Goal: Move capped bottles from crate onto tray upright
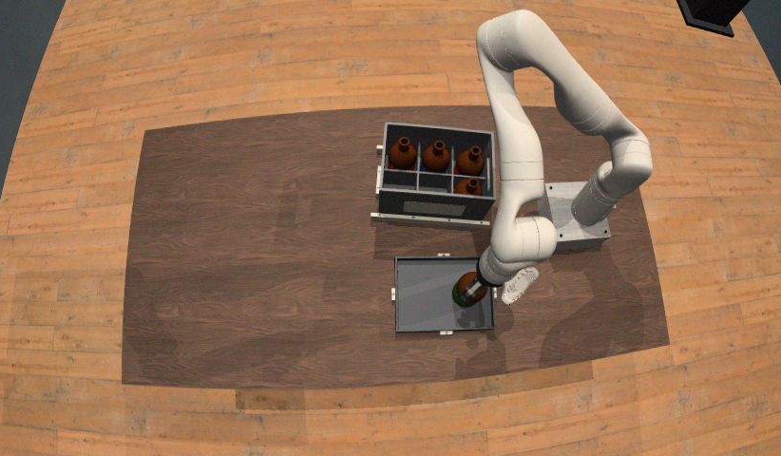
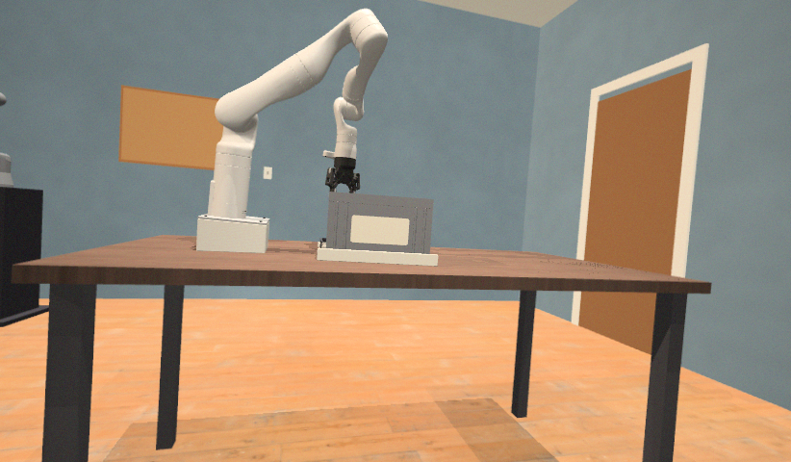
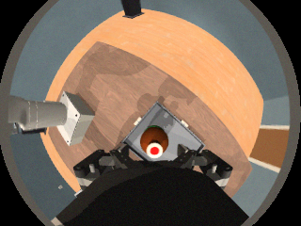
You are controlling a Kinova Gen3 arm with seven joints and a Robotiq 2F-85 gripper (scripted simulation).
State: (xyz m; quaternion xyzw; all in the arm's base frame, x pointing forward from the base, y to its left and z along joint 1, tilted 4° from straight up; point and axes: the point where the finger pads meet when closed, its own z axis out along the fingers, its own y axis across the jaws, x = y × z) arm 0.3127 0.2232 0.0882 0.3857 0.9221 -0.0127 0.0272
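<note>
The capped bottle lies 90 mm below my hand. The rest, counted from my hand: grey tray (160 mm below, 60 mm ahead); crate (290 mm to the right, 100 mm ahead, 90 mm below).
</note>
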